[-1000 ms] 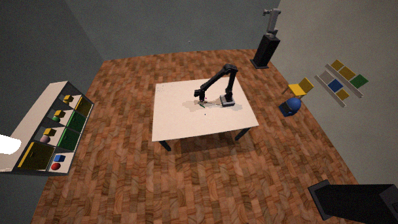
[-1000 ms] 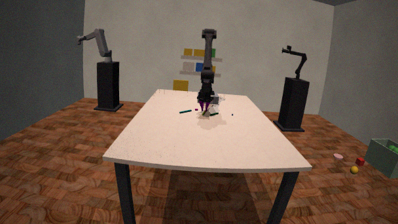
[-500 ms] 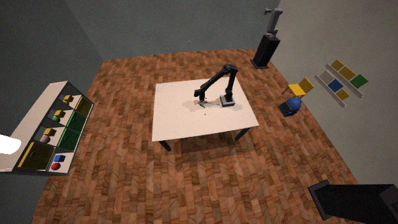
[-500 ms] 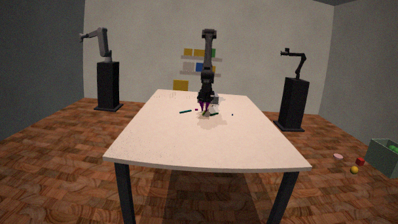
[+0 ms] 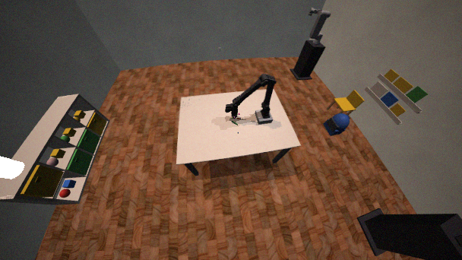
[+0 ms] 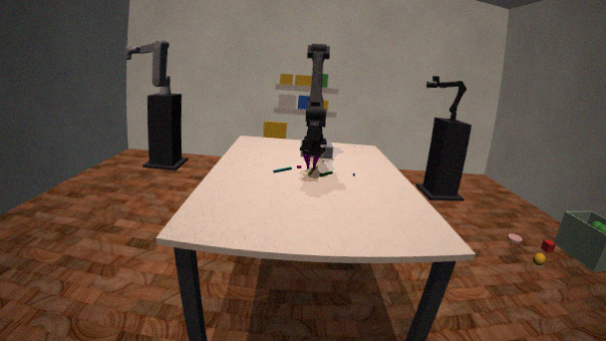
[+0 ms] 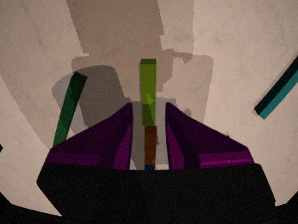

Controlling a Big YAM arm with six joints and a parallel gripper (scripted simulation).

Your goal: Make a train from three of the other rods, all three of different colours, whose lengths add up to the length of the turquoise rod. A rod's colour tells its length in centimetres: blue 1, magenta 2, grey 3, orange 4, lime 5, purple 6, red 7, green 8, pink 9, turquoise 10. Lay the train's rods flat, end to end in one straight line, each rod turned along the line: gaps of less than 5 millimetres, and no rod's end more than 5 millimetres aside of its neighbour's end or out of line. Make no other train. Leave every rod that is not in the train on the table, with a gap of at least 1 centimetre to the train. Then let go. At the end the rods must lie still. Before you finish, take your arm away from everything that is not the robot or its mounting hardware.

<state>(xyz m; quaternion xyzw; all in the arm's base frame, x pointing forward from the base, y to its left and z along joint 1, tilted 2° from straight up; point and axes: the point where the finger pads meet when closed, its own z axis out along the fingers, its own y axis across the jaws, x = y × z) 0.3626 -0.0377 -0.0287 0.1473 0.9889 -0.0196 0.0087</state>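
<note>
The lime rod is 20 mm below my hand. Also, from my hand: magenta rod 70 mm behind, 50 mm to the right, 20 mm below; orange rod 50 mm behind, 20 mm below, 10 mm to the left; green rod 70 mm to the left, 20 mm below, 10 mm ahead.
</note>
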